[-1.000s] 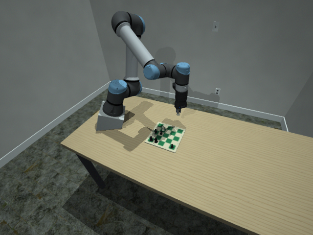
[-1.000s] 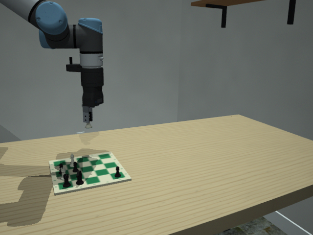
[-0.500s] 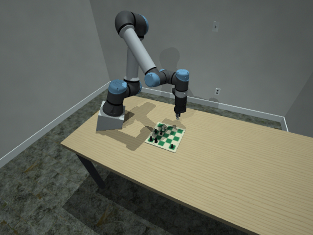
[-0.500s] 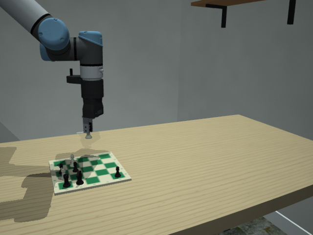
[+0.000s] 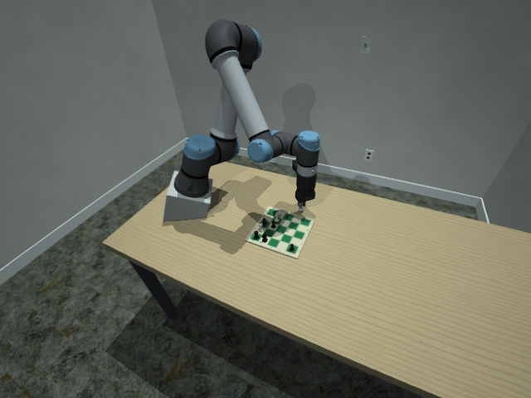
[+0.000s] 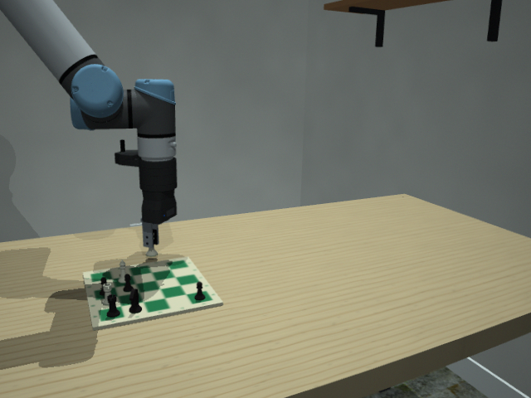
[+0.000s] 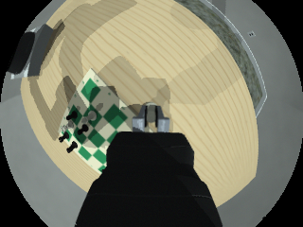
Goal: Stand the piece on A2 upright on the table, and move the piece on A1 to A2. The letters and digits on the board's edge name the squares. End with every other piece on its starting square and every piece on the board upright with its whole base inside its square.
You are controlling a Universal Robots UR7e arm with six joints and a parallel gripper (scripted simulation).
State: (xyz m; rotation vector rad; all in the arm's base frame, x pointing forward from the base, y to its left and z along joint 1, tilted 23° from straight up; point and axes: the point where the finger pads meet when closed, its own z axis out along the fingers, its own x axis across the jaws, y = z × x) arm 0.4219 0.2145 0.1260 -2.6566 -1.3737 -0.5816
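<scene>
Right now the chessboard is 1 cm behind my hand, 14 cm to the right of it and 5 cm below it. Round my hand: white chess piece (1 cm below).
</scene>
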